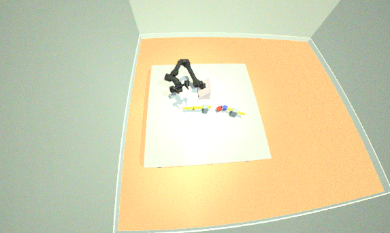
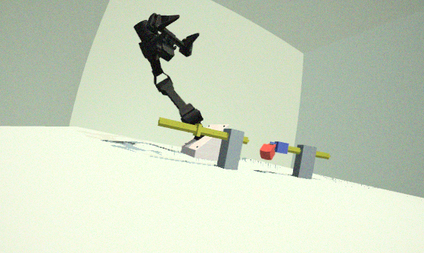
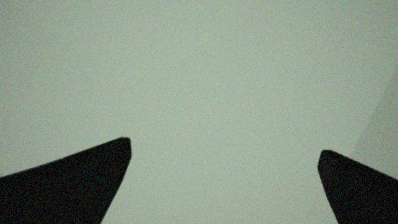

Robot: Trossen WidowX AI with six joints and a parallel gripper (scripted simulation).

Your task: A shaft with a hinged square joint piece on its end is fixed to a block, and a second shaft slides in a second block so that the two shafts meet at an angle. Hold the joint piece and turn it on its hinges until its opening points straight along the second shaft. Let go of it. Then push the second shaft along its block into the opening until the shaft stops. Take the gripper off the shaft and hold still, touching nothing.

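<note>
Now: the red joint piece 37 cm to the left of my gripper tip, 33 cm below it and 1 cm behind it.
</note>
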